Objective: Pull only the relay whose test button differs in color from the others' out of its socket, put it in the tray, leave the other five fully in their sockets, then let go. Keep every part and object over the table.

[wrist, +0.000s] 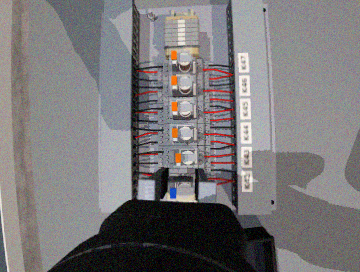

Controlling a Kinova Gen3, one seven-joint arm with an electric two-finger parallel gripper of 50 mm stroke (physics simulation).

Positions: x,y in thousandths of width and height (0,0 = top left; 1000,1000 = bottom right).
Observation:
I see my gripper (504,656) and a relay (501,693).

